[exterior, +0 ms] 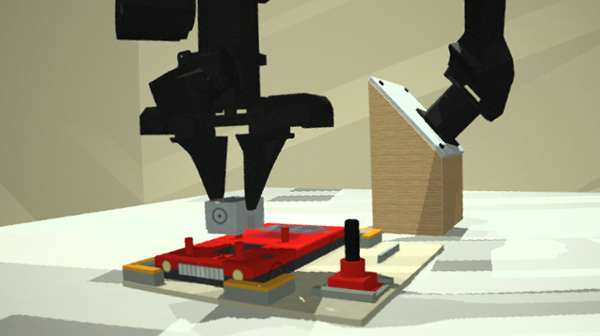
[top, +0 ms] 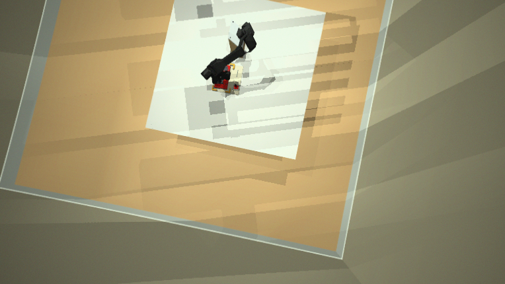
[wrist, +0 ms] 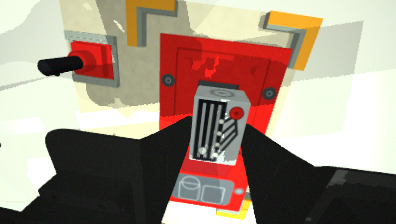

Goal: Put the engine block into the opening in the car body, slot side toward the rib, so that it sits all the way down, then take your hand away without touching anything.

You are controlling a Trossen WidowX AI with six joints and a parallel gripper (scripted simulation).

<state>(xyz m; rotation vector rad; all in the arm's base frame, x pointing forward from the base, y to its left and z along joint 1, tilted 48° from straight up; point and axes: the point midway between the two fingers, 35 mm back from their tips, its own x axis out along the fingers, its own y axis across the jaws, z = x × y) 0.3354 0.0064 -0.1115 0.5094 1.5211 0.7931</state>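
The grey engine block lies 10 mm below my gripper tip.
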